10 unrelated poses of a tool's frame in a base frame.
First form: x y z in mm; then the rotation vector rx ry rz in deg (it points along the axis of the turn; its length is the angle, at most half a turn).
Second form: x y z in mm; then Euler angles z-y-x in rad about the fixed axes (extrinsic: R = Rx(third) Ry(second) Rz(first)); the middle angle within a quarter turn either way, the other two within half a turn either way. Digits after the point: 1 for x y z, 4 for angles.
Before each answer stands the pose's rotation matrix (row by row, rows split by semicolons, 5 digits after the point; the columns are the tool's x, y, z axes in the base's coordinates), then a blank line. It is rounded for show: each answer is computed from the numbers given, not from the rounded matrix.
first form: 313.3, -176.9, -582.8, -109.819, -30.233, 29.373
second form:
0.81204 0.13000 -0.56894; 0.57246 -0.36708 0.73318; -0.11353 -0.92106 -0.37250

313.3, -176.9, -582.8, -0.1587, -0.6052, -2.0409
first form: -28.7, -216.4, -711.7, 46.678, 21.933, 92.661
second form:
-0.02913 -0.72353 0.68968; 0.95593 -0.22182 -0.19234; 0.29215 0.65368 0.69810

-28.7, -216.4, -711.7, 1.6110, 0.7610, 0.2689
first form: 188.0, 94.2, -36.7, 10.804, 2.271, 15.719
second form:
0.96194 -0.26554 0.06452; 0.27294 0.94511 -0.17967; -0.01327 0.19044 0.98161

188.0, 94.2, -36.7, 0.2693, 0.0646, 0.1810
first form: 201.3, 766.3, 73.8, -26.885, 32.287, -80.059
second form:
0.08183 0.77849 0.62229; -0.99240 0.12122 -0.02114; -0.09189 -0.61583 0.78250

201.3, 766.3, 73.8, -1.4661, 0.6717, 0.0270
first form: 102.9, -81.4, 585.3, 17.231, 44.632, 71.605
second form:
0.10504 -0.73290 0.67218; 0.92625 0.31813 0.20212; -0.36198 0.60138 0.71226

102.9, -81.4, 585.3, 1.4284, 0.7372, -0.2765
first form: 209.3, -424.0, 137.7, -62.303, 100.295, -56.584
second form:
-0.28035 -0.27680 0.91912; -0.92983 0.31609 -0.18842; -0.23837 -0.90745 -0.34600

209.3, -424.0, 137.7, 2.3626, 1.1658, 2.6429
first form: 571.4, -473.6, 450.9, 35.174, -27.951, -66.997
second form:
0.32148 0.69296 -0.64533; -0.94613 0.26277 -0.18916; 0.03850 0.67138 0.74011

571.4, -473.6, 450.9, -1.1364, -0.7015, 0.2502
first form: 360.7, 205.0, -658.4, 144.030, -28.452, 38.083
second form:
0.81529 -0.45409 0.35931; -0.21580 -0.81408 -0.53917; 0.53733 0.36204 -0.76171

360.7, 205.0, -658.4, 0.5082, 0.3675, 2.5256
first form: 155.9, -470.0, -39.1, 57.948, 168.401, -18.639
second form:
-0.79043 0.61034 -0.05202; 0.60694 0.76889 -0.20105; -0.08271 -0.19049 -0.97820

155.9, -470.0, -39.1, -2.4841, -0.0520, 2.9389
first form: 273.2, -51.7, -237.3, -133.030, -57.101, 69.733
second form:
0.38849 0.42830 -0.81586; 0.71536 -0.69827 -0.02594; -0.58081 -0.57356 -0.57766

273.2, -51.7, -237.3, -0.8341, -0.9542, 3.0967
